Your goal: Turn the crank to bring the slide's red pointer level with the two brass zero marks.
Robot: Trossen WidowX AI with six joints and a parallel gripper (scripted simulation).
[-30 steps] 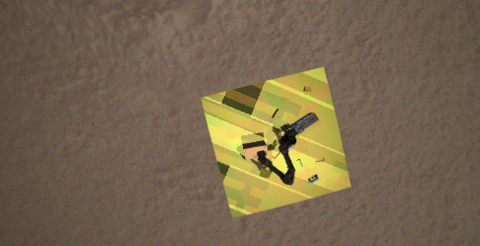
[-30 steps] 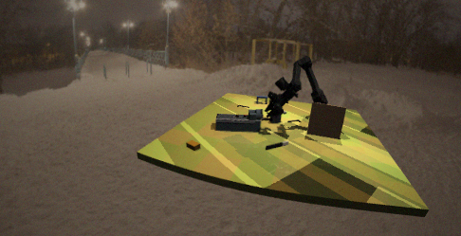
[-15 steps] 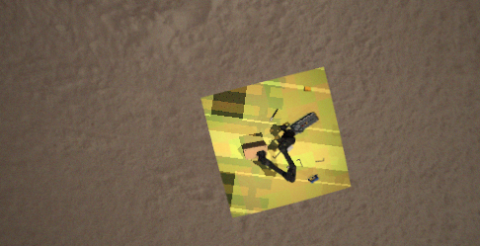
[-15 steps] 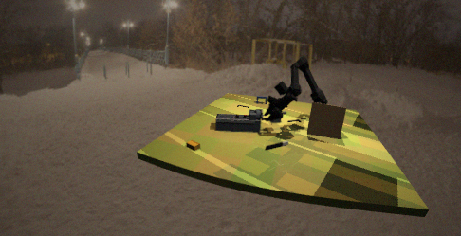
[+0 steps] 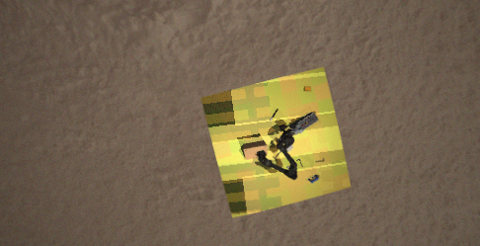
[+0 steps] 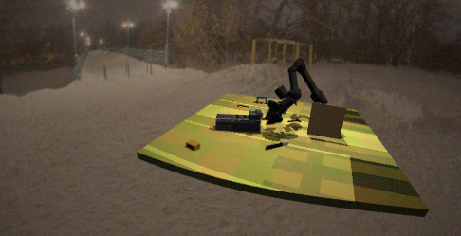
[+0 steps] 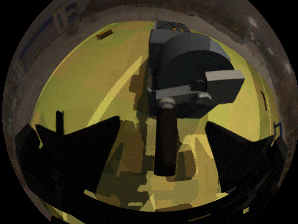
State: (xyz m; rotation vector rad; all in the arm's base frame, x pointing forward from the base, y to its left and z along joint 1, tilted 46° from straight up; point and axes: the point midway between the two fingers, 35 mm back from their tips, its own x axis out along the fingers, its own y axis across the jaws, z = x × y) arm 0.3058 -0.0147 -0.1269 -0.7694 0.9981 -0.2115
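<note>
My gripper tip is now 120 mm short of the red pointer and 20 mm below it. Also, from my gripper tip: black stick 180 mm to the left, 100 mm behind, 50 mm below; then crank handle 20 mm behind, 20 mm above; then grey block 170 mm to the right, 60 mm behind, 20 mm below.
</note>
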